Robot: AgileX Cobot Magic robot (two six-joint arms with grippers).
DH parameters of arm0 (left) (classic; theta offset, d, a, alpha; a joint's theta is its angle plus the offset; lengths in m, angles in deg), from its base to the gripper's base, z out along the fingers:
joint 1: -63.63 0.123 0 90
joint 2: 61.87 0 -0.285 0
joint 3: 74.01 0 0.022 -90
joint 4: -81.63 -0.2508 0 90
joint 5: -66.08 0 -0.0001 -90
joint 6: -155.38 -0.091 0 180
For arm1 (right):
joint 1: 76.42 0.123 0 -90
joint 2: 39.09 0 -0.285 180
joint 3: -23.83 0 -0.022 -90
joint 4: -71.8 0.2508 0 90
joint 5: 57.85 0 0.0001 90
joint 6: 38.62 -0.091 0 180
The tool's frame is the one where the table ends.
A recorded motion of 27 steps. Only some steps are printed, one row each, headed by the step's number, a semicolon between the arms.
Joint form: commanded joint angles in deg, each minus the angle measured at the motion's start. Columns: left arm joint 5, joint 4, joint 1, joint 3, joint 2, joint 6; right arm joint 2, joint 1, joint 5, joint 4, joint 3, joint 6.
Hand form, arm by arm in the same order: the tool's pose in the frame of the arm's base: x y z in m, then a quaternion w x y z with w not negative. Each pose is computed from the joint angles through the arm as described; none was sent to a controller.
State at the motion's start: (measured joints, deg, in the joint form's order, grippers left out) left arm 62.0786 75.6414 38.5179 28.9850 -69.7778 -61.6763; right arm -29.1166 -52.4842 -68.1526 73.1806 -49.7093 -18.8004
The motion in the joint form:
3: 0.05 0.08 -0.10 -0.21 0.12 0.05; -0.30 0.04 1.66 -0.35 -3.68 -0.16
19: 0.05 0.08 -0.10 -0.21 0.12 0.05; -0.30 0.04 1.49 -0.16 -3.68 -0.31
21: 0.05 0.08 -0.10 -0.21 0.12 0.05; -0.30 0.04 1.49 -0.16 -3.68 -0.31
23: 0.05 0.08 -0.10 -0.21 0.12 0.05; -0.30 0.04 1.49 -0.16 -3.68 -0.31
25: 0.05 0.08 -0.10 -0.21 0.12 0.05; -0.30 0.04 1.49 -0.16 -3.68 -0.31
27: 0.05 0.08 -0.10 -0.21 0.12 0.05; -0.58 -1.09 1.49 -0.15 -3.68 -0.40
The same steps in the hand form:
3: 0.0514 -0.0235 0.2070 0.70479 0.39018 0.58176 0.11218; 0.0537 0.0241 0.1976 0.67137 -0.26990 0.68947 0.03228
19: 0.0514 -0.0235 0.2070 0.70479 0.39018 0.58176 0.11218; 0.0536 0.0242 0.1973 0.67017 -0.26840 0.69112 0.03441
21: 0.0514 -0.0235 0.2070 0.70479 0.39018 0.58176 0.11218; 0.0536 0.0242 0.1973 0.67017 -0.26840 0.69112 0.03441
23: 0.0514 -0.0235 0.2070 0.70479 0.39018 0.58176 0.11218; 0.0536 0.0242 0.1973 0.67017 -0.26840 0.69112 0.03441
25: 0.0514 -0.0235 0.2070 0.70479 0.39018 0.58176 0.11218; 0.0536 0.0242 0.1973 0.67017 -0.26840 0.69112 0.03441
27: 0.0514 -0.0235 0.2070 0.70479 0.39018 0.58176 0.11218; 0.0538 0.0230 0.1976 0.67226 -0.26041 0.69242 0.02847

